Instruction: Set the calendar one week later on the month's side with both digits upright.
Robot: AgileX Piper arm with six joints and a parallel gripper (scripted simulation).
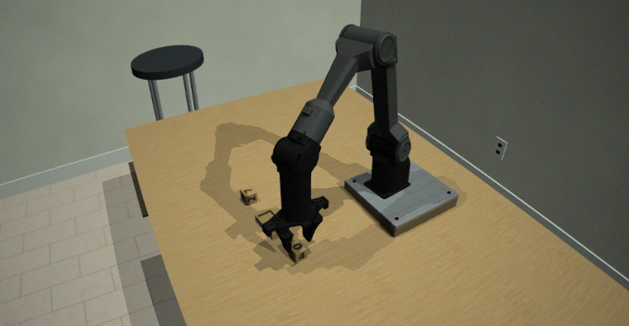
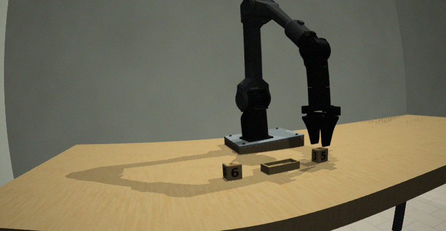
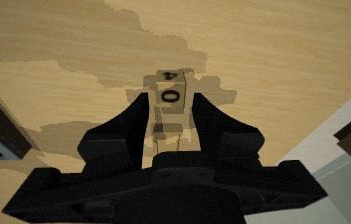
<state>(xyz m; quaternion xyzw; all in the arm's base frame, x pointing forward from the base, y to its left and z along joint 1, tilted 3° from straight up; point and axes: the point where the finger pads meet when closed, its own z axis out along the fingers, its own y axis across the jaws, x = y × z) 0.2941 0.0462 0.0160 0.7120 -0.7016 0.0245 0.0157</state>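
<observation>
Now: hand 110 mm to the left of the small wooden tray and 40 mm above it.
</observation>
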